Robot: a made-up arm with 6 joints. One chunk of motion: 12 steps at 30 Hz.
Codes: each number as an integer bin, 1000 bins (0 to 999) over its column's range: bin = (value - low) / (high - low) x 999, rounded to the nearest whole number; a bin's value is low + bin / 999 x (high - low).
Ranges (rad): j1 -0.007..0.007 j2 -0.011..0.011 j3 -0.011..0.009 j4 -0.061..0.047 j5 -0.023..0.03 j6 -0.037..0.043
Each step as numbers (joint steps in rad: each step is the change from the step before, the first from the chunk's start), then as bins.
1 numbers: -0.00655 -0.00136 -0.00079 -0.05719 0.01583 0.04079
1 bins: 32 438 510 35 732 971
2 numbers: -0.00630 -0.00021 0.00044 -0.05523 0.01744 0.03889
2 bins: 50 490 571 53 762 948
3 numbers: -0.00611 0.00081 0.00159 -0.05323 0.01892 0.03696
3 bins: 64 536 629 72 790 924
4 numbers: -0.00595 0.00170 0.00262 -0.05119 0.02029 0.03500
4 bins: 75 577 680 91 816 899
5 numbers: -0.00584 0.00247 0.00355 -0.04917 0.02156 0.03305
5 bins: 83 612 727 109 840 875
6 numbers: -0.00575 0.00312 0.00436 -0.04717 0.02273 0.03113
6 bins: 89 641 767 128 862 851
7 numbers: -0.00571 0.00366 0.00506 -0.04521 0.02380 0.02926
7 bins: 92 666 802 146 882 827
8 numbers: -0.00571 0.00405 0.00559 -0.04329 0.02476 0.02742
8 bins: 92 683 829 164 900 804
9 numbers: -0.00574 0.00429 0.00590 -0.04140 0.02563 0.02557
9 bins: 90 694 844 181 917 781
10 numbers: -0.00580 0.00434 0.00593 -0.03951 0.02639 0.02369
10 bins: 86 697 846 199 931 758
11 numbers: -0.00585 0.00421 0.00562 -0.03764 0.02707 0.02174
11 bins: 82 691 830 216 944 734
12 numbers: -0.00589 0.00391 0.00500 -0.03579 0.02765 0.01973
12 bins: 79 677 799 233 955 708
